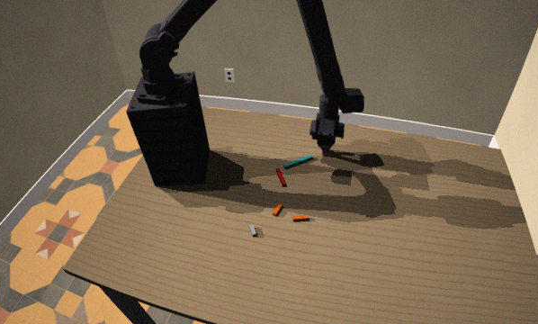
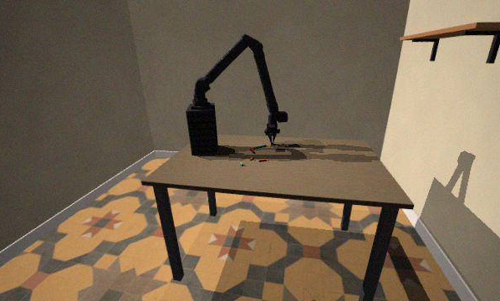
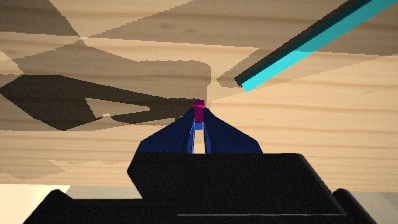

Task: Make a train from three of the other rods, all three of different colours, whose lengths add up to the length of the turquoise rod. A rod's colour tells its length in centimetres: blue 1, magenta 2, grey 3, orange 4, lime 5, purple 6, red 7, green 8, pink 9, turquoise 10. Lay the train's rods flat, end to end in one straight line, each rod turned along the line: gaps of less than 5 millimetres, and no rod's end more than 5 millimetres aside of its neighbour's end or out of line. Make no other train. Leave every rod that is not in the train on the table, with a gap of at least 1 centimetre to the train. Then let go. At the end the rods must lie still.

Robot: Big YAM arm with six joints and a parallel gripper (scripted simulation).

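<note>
Now: hand 10 mm above the magenta rod. The rest, counted from my hand: red rod (140 mm to the right, 110 mm behind, 10 mm below); turquoise rod (80 mm behind, 60 mm to the right, 10 mm below); blue rod (20 mm to the left, 10 mm below).
</note>
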